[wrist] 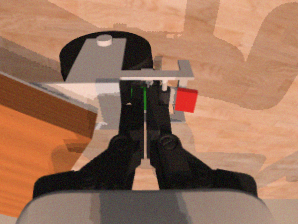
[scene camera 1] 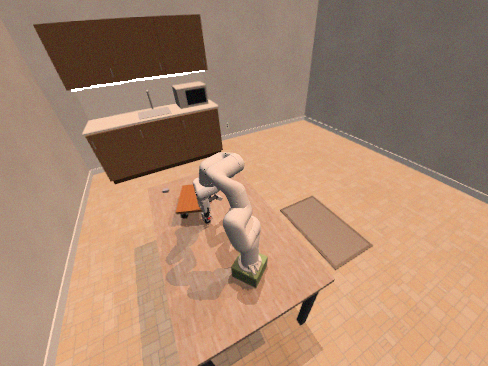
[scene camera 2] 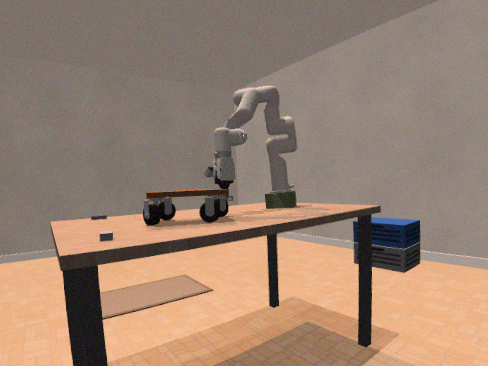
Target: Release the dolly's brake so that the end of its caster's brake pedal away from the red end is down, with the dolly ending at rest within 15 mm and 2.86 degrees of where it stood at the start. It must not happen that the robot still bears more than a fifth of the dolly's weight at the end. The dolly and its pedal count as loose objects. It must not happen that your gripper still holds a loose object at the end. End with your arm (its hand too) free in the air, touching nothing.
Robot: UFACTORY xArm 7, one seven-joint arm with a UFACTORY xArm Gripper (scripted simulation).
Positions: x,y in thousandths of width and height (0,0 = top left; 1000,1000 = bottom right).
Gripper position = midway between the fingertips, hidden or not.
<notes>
I see my gripper (wrist: 488,453) and a corner caster (wrist: 314,364).
</notes>
